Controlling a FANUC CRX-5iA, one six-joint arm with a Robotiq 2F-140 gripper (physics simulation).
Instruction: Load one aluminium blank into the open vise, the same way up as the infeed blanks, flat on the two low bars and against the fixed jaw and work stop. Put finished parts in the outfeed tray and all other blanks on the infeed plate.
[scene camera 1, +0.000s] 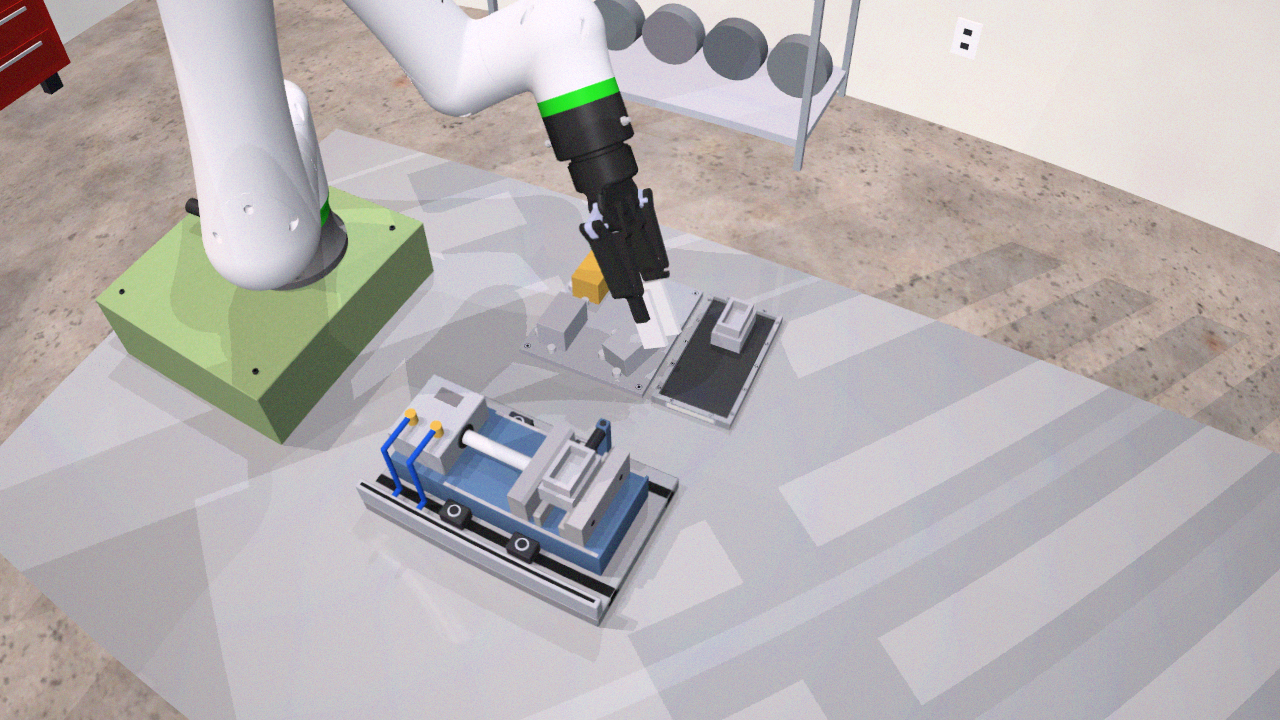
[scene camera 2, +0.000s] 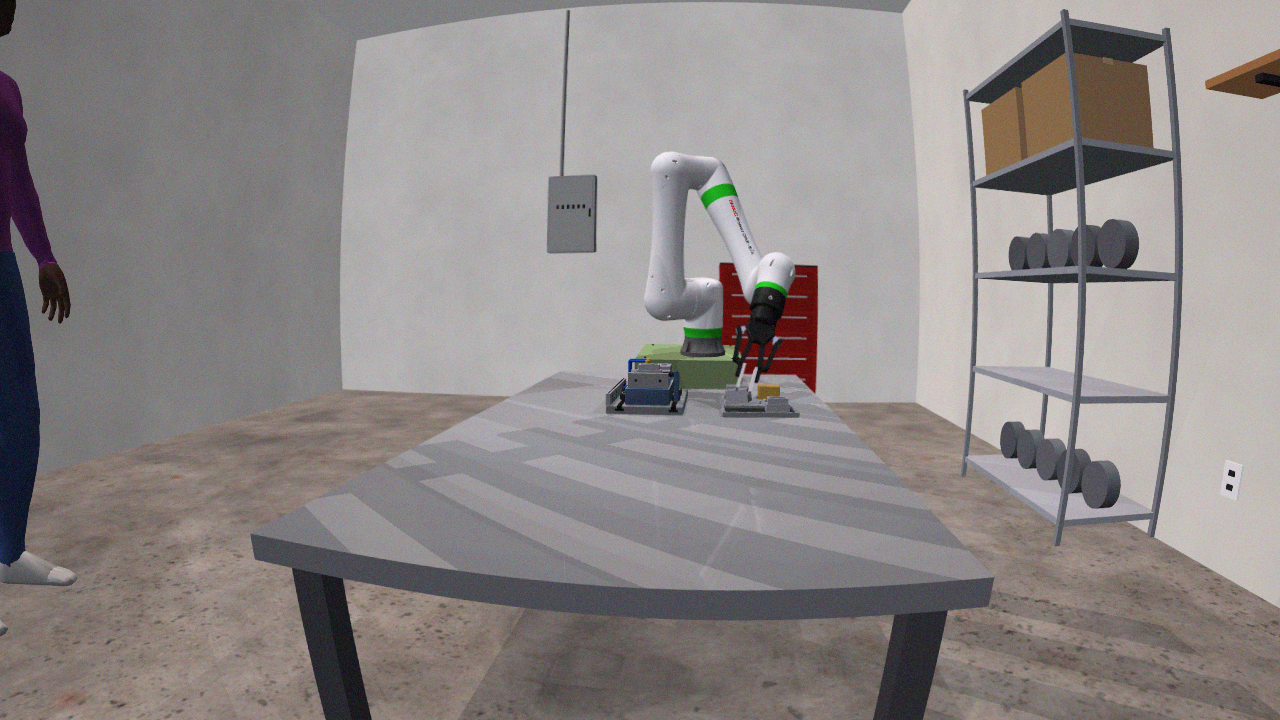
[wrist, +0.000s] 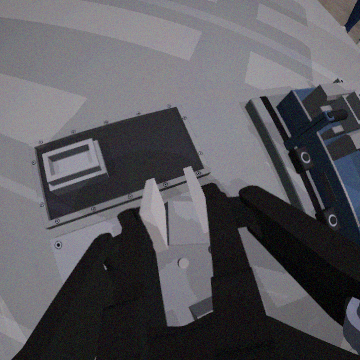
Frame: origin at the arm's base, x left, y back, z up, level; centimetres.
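Seen in the pictures: gripper, fingertip midpoint: (scene camera 1: 663, 340) (scene camera 2: 743, 391) (wrist: 173, 187); arm's base, link origin: (scene camera 2: 702, 353).
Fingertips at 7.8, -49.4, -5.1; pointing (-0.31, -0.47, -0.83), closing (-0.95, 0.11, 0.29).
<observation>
Offsets run from my fingertips to a thing's middle, as dx, dy, dz.
My gripper (scene camera 1: 649, 329) (scene camera 2: 750, 375) (wrist: 173, 187) is down over the grey infeed plate @[+4.3, +8.5, -4.3] (scene camera 1: 583, 360) (wrist: 78, 250), shut on an aluminium blank @[-0.7, +3.7, -1.7] (scene camera 1: 626, 352) (wrist: 183, 225) that sits between its pale pads. I cannot tell whether the blank is clear of the plate. A second blank @[-0.1, +13.4, -2.1] (scene camera 1: 562, 320) stands further left on the plate. The blue vise @[-24.1, +7.4, +0.2] (scene camera 1: 500, 465) (scene camera 2: 646, 389) (wrist: 321, 143) lies nearer the front, and a pocketed part @[-24.1, +0.4, +5.0] (scene camera 1: 573, 470) sits between its jaws. Another pocketed part @[+8.1, -6.4, -2.4] (scene camera 1: 733, 323) (wrist: 73, 164) rests in the dark outfeed tray (scene camera 1: 706, 380) (wrist: 150, 146).
A yellow block @[+8.9, +13.0, -2.1] (scene camera 1: 587, 279) (scene camera 2: 767, 390) stands at the back of the infeed plate. The green robot base (scene camera 1: 267, 330) is at the left. A shelf rack (scene camera 2: 1069, 295) stands off the table to the right. A person (scene camera 2: 17, 357) is at the room's far left.
</observation>
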